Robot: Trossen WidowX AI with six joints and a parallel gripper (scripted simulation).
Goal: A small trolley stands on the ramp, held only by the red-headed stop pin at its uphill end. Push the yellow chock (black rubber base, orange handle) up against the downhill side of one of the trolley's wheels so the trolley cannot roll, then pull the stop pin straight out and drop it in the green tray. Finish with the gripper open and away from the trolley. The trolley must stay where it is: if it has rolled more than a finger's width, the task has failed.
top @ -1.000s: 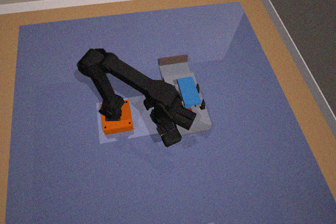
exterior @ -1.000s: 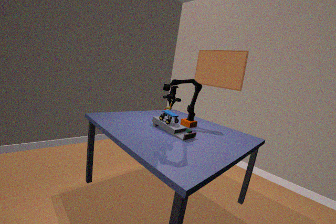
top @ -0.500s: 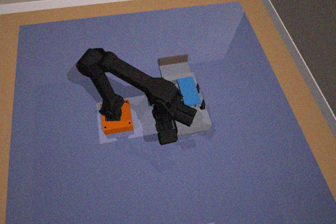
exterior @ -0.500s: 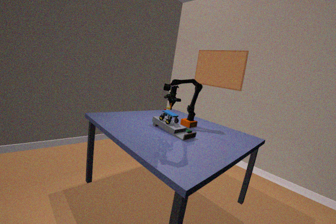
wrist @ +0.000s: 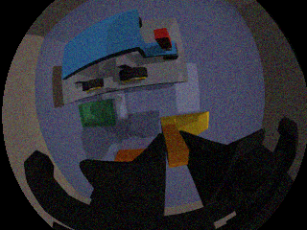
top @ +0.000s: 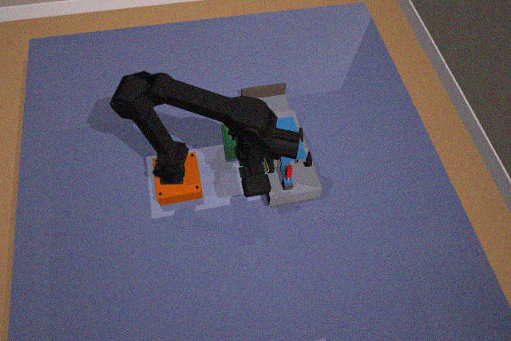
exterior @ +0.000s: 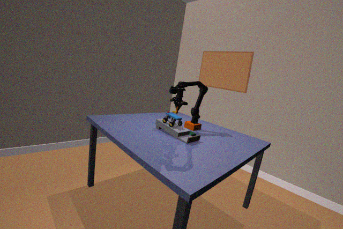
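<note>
Right now the red-headed stop pin is 110 mm ahead of my gripper tip and 50 mm below it. From my gripper tip the other things lie so: brown bar (70 mm ahead, 360 mm to the left, 140 mm below); then green tray (30 mm behind, 180 mm to the left, 180 mm below); then blue trolley (110 mm ahead, 100 mm to the left, 60 mm below).
</note>
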